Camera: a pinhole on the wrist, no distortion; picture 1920 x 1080 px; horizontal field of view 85.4 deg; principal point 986.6 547.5 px. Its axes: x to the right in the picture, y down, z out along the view. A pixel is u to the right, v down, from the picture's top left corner.
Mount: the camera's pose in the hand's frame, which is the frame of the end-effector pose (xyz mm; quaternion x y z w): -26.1 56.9 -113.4 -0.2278 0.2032 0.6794 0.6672
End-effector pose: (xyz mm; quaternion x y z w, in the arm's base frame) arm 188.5 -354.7 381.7 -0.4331 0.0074 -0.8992 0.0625
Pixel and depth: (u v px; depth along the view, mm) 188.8 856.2 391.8
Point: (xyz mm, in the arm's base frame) 582.0 -357.0 493.5
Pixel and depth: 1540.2 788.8 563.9
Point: 496.5 -946.3 304.0
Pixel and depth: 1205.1 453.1 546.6
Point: 444.5 -809.1 517.7
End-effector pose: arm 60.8 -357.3 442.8 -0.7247 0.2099 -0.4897 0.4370
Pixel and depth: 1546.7 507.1 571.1
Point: 282.8 -601.6 -131.9
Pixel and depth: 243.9 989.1 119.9
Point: 61.6 -313.4 349.2
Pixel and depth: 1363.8 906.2 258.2
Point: 76.8 -397.0 135.9
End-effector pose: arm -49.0 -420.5 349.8 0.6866 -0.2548 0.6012 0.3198
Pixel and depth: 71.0 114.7 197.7
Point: 34.6 -552.6 392.1
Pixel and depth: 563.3 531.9 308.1
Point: -12.7 -667.3 320.1
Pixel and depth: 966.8 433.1 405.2
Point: -112.2 -776.9 374.6
